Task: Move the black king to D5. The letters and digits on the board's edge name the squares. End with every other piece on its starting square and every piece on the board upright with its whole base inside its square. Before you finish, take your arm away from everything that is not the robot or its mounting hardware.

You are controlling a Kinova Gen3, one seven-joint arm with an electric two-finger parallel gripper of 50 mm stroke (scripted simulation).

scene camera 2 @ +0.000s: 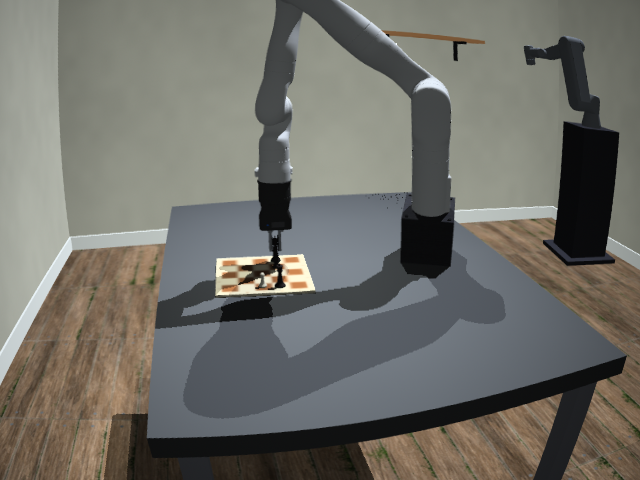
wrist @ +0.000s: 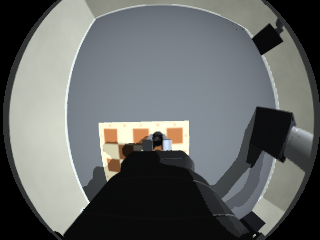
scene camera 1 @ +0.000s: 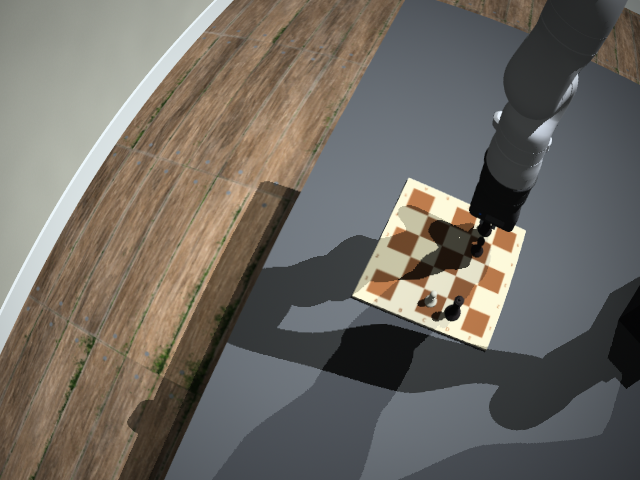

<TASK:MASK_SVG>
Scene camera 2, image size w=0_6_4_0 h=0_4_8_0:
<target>my gripper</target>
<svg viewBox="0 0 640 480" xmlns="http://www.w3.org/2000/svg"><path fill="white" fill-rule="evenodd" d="M291 182L282 185L263 185L258 183L259 202L261 205L259 228L261 231L269 232L270 252L273 252L273 230L279 231L277 235L278 251L282 251L281 232L292 228L292 216L289 211Z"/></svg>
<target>chessboard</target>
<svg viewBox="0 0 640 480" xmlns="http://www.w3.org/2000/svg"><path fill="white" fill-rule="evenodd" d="M303 255L279 256L281 259L279 264L283 265L282 278L286 284L285 288L275 287L278 272L276 272L277 269L272 268L274 264L270 260L272 256L217 259L216 298L316 293ZM261 273L265 274L264 280L267 284L265 288L259 287Z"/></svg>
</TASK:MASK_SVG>
